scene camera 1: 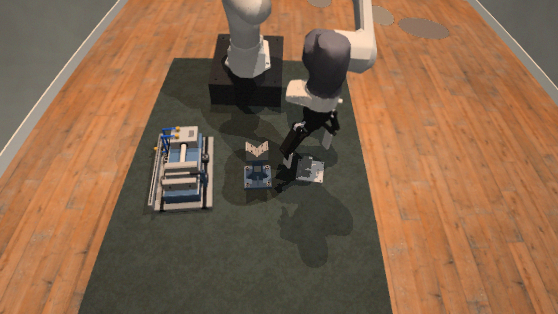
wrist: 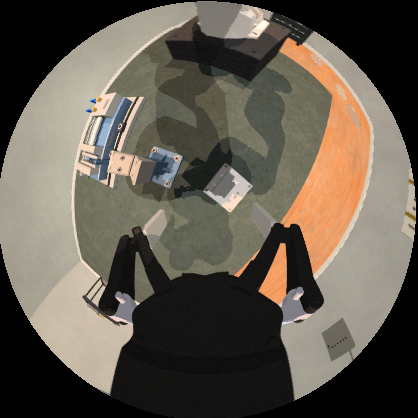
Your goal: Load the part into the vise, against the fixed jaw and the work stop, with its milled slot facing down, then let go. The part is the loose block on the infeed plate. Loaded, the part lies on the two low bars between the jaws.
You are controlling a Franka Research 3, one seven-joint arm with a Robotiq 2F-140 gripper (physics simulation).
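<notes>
The part, a small grey block (scene camera 1: 308, 165) (wrist: 228, 183), sits on the light infeed plate (scene camera 1: 318, 176) (wrist: 231, 204). Shadow covers it, and its slot cannot be made out. My gripper (scene camera 1: 307, 150) (wrist: 207, 213) is open and empty, above the mat near the plate. In the wrist view the plate shows beyond the fingertips, nearer the right finger. The blue and grey vise (scene camera 1: 183, 197) (wrist: 103, 136) stands at the left. Its two jaws stand apart, with a thin dark rod near them. The low bars cannot be made out.
A stand with a blue base (scene camera 1: 258, 184) (wrist: 171, 173) and a raised V-shaped top (scene camera 1: 257, 149) (wrist: 121, 164) stands between the vise and the plate. Blue hoses with brass fittings rise at the vise's rear. The black robot base (scene camera 1: 245, 95) (wrist: 220, 55) is at the back.
</notes>
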